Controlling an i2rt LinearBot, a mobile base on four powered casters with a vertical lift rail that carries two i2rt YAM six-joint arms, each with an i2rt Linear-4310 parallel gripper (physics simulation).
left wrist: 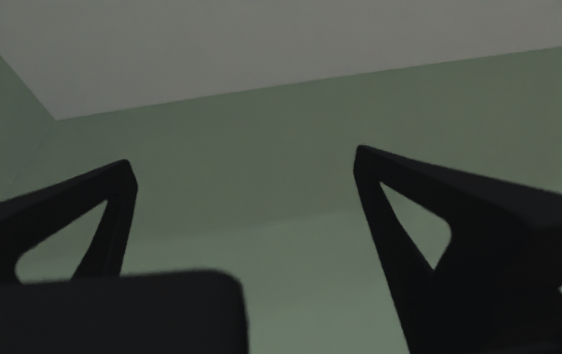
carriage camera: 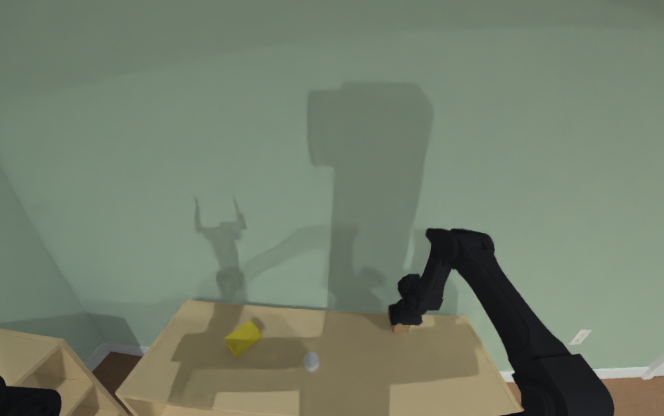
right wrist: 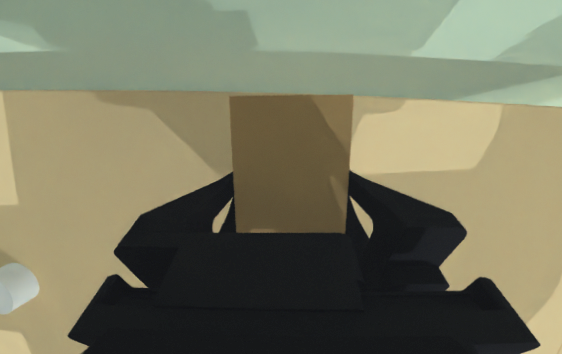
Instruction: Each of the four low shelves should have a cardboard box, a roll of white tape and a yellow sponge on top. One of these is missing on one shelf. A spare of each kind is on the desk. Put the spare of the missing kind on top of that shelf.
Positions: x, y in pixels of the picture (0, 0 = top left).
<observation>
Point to a cardboard box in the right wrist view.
At 291, 153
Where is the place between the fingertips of the right gripper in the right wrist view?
290, 173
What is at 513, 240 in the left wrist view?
The left gripper.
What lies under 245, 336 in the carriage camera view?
A yellow sponge.
</observation>
